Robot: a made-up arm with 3 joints. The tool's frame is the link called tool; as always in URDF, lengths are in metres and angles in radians. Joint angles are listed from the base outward.
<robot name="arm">
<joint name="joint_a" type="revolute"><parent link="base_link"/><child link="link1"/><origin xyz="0 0 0.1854" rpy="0 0 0"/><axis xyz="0 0 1"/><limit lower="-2.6" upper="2.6"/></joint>
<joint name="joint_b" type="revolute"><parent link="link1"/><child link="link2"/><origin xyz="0.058 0.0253 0.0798" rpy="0 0 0"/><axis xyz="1 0 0"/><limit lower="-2.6" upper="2.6"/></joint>
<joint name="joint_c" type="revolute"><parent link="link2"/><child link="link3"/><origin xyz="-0.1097 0.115 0.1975" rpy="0 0 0"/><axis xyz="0 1 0"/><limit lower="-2.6" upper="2.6"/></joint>
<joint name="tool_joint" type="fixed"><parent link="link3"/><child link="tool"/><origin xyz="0.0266 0.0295 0.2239" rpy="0 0 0"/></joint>
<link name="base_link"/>
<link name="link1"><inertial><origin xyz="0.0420 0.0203 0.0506"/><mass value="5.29"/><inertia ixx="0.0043" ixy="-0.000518" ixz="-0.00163" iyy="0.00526" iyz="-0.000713" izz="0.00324"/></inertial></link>
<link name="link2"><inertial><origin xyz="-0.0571 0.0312 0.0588"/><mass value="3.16"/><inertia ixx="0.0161" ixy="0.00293" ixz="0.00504" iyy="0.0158" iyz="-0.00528" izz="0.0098"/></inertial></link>
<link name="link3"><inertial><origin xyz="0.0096 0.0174 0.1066"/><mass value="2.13"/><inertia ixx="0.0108" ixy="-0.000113" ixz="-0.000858" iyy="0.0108" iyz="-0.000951" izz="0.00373"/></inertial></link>
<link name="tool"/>
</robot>
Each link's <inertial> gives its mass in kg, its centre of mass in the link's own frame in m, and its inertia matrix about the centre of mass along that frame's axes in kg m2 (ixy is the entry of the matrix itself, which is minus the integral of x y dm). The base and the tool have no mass. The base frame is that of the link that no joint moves.
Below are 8 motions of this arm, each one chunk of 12 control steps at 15 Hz.
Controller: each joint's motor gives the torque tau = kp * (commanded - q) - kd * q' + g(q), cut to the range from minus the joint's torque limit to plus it. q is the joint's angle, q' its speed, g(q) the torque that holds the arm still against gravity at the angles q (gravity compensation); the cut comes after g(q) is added. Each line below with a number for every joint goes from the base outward.
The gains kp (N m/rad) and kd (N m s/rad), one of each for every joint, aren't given. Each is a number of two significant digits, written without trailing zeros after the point. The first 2 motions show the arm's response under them.
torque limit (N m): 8.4 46 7.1
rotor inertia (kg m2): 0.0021 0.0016 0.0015
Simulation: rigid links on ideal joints. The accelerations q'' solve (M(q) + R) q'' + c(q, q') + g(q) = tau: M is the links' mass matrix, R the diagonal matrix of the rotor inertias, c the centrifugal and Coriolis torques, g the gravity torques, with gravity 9.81 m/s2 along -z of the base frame. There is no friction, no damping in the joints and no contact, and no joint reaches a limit. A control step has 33 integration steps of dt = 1/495 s. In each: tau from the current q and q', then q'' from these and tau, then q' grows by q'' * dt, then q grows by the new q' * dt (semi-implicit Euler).
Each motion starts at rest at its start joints. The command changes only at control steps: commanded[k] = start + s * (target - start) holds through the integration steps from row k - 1 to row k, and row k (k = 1, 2, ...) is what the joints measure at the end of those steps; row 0 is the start. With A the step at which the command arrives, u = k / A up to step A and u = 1 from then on. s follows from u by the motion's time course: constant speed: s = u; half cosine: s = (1 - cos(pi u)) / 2; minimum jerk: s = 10 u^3 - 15 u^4 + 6 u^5; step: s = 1 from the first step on.
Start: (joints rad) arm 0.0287 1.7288 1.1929
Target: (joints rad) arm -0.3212 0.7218 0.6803
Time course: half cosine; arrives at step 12
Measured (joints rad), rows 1 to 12:
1: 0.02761 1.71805 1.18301
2: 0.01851 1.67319 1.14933
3: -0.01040 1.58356 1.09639
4: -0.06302 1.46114 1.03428
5: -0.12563 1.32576 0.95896
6: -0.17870 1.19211 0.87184
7: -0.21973 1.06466 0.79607
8: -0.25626 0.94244 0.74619
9: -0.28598 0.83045 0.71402
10: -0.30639 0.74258 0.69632
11: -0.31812 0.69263 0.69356
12: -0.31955 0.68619 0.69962
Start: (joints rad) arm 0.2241 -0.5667 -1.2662
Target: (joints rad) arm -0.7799 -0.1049 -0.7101
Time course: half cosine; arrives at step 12
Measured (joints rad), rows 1 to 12:
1: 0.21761 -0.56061 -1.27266
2: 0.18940 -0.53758 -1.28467
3: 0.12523 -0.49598 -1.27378
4: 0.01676 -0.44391 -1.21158
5: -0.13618 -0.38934 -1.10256
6: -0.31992 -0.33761 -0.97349
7: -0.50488 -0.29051 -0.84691
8: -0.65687 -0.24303 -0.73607
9: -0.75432 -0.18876 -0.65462
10: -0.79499 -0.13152 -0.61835
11: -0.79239 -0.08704 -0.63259
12: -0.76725 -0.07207 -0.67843
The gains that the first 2 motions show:
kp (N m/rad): 33 55 8.1
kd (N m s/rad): 0.45 0.87 0.17
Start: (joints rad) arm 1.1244 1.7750 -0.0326
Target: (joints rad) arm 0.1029 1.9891 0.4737
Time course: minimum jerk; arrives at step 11
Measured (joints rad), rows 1 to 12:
1: 1.12008 1.77571 -0.02394
2: 1.09265 1.78096 0.02505
3: 1.02416 1.79701 0.11906
4: 0.90636 1.82773 0.22564
5: 0.73906 1.87041 0.30710
6: 0.53408 1.91623 0.33938
7: 0.31645 1.95529 0.32555
8: 0.12105 1.98178 0.29045
9: -0.01399 1.99491 0.25817
10: -0.06216 1.99741 0.24665
11: -0.02627 1.99376 0.27886
12: 0.05948 1.98966 0.37466

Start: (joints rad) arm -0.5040 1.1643 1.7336
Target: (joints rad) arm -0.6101 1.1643 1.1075
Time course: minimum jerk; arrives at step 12
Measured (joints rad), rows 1 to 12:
1: -0.50427 1.16405 1.73219
2: -0.50628 1.16259 1.72159
3: -0.51229 1.15995 1.68861
4: -0.52327 1.15819 1.62336
5: -0.53854 1.15919 1.52642
6: -0.55715 1.16274 1.41023
7: -0.57773 1.16704 1.29385
8: -0.59729 1.17008 1.19464
9: -0.61189 1.17079 1.12356
10: -0.61899 1.16960 1.08529
11: -0.61868 1.16774 1.07843
12: -0.61326 1.16588 1.09377

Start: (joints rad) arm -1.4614 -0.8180 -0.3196
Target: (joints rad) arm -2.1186 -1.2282 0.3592
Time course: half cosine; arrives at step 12
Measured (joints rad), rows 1 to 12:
1: -1.46331 -0.82070 -0.31802
2: -1.47385 -0.83389 -0.30976
3: -1.50311 -0.86556 -0.28648
4: -1.55932 -0.91696 -0.23864
5: -1.64514 -0.98115 -0.15951
6: -1.75693 -1.04684 -0.04963
7: -1.88543 -1.10435 0.08192
8: -2.01632 -1.14977 0.22043
9: -2.13148 -1.18496 0.34922
10: -2.21269 -1.21376 0.45132
11: -2.24765 -1.23670 0.50999
12: -2.23505 -1.24853 0.51224

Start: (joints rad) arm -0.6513 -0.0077 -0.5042
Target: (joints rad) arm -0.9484 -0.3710 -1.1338
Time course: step
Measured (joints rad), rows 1 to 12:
1: -0.82246 -0.09893 -0.88169
2: -0.92947 -0.42953 -1.20410
3: -1.03764 -0.65596 -1.37636
4: -1.12673 -0.54921 -1.47975
5: -1.07692 -0.37121 -1.18157
6: -0.91133 -0.28019 -0.78720
7: -0.87207 -0.21964 -0.89827
8: -0.86711 -0.28538 -1.13053
9: -0.87953 -0.42312 -1.26527
10: -0.94262 -0.47275 -1.34818
11: -1.00086 -0.42775 -1.29231
12: -1.00288 -0.37167 -1.08176

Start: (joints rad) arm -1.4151 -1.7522 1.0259
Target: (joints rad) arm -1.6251 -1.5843 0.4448
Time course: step
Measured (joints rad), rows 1 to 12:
1: -1.57136 -1.70043 0.63792
2: -1.73581 -1.56408 0.22097
3: -1.67842 -1.44196 0.42216
4: -1.63101 -1.45733 0.51862
5: -1.63142 -1.58025 0.41184
6: -1.60527 -1.67421 0.39976
7: -1.57384 -1.67565 0.45550
8: -1.59031 -1.60863 0.43635
9: -1.62582 -1.53748 0.39520
10: -1.64242 -1.51423 0.41495
11: -1.64526 -1.54956 0.45491
12: -1.64303 -1.60638 0.47543

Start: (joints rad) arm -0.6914 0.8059 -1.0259
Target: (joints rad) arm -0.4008 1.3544 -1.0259
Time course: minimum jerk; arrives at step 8
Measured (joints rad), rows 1 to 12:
1: -0.69051 0.81008 -1.02899
2: -0.68196 0.83940 -1.04890
3: -0.65021 0.92365 -1.09355
4: -0.58757 1.06980 -1.12840
5: -0.50230 1.23945 -1.09424
6: -0.40781 1.37359 -0.99236
7: -0.32260 1.43627 -0.88784
8: -0.27732 1.42464 -0.82291
9: -0.29146 1.37287 -0.82649
10: -0.35846 1.33369 -0.91611
11: -0.44253 1.33348 -1.06415
12: -0.49585 1.34763 -1.18846

